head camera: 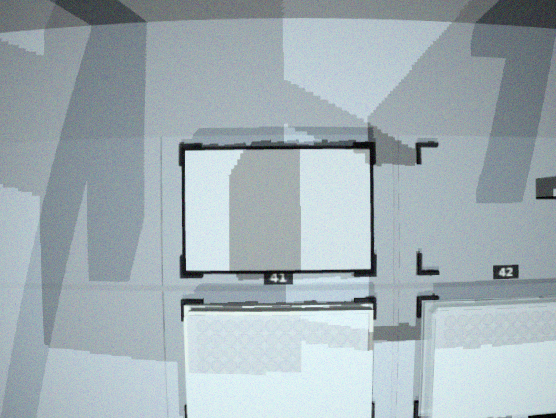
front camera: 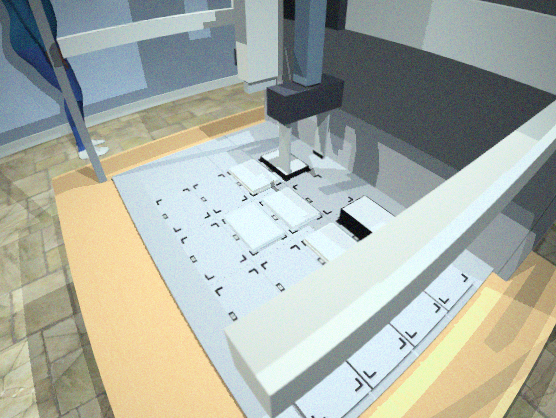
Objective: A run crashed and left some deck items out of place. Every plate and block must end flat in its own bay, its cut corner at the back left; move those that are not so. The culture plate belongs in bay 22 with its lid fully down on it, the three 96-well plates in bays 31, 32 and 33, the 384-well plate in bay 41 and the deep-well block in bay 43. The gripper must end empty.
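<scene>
My gripper is open and raised above the deck, its two jaws apart with no item between them. The 384-well plate lies within the marks of bay 41, left of the jaws in the head view. 96-well plates lie in bay 31, in bay 32 and in bay 33. The culture plate lies at bay 22; its lid's fit is too small to tell. The deep-well block stands at bay 43, partly hidden by the beam. Cut corners are not readable.
A pale frame beam crosses the front view and hides part of the deck. The parked pipetting stage hangs left of the gripper column. Bay 42 marks show beside bay 41. A person stands beyond the deck.
</scene>
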